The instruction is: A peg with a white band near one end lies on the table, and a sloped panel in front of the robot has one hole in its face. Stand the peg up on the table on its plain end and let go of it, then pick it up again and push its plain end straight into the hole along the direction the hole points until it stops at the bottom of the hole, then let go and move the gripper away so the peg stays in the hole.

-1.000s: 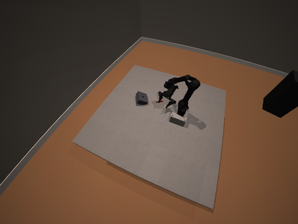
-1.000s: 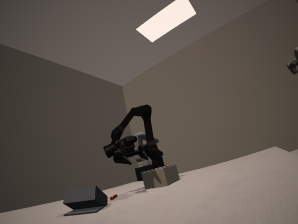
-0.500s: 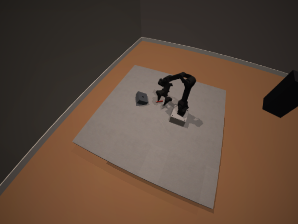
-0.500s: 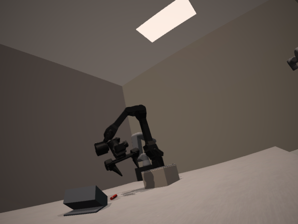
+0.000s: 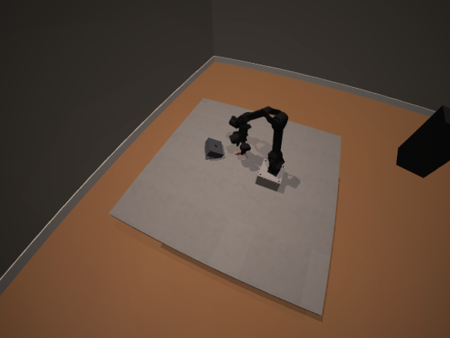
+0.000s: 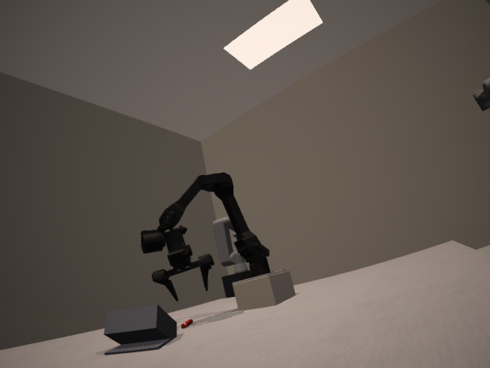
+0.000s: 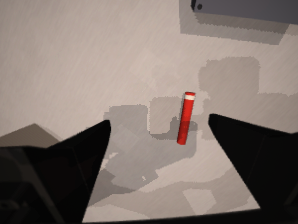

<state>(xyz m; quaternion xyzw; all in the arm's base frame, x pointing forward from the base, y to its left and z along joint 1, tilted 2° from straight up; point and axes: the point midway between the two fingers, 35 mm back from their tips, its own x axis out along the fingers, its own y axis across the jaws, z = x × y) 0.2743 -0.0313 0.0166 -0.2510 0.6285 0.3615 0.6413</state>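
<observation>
The red peg lies 8 cm below my gripper tip, 3 cm to the right of it and 2 cm ahead of it. Round my gripper tip: sloped panel (18 cm ahead, 5 cm to the left, 5 cm below).
</observation>
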